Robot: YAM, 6 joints.
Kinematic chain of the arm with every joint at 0, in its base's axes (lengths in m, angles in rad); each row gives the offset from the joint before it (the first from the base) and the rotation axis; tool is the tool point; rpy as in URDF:
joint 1: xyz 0 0 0.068 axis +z
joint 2: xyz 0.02 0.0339 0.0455 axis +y
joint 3: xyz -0.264 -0.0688 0 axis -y
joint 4: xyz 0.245 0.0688 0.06 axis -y
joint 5: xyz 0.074 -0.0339 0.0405 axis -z
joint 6: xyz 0.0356 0 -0.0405 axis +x
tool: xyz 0 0 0 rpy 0 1.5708 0
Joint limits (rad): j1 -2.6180..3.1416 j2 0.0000..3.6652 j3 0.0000..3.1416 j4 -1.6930..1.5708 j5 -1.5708..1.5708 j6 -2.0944..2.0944
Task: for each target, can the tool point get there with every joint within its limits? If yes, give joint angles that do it. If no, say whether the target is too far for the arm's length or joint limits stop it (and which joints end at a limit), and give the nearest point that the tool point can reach.
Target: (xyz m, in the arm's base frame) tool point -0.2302 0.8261 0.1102
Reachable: no: too far | nearest point -0.1734 0.6221 0.1110 | short by 0.212 m
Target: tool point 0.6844 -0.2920 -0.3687
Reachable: no: too far | nearest point 0.5005 -0.2135 -0.2274 | short by 0.245 m
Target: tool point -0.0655 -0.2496 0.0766
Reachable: yes | joints -1.8856 1.7170 0.5043 0.2093 -0.4342 -0.2915
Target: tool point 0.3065 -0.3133 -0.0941
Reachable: yes | joints -0.7219 3.0615 2.1672 -1.2282 1.1574 -1.7493
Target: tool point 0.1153 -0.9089 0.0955
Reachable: no: too far | nearest point 0.0813 -0.6406 0.1009 | short by 0.271 m
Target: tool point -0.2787 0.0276 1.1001
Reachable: no: too far | nearest point -0.1786 0.0177 0.7187 | short by 0.394 m
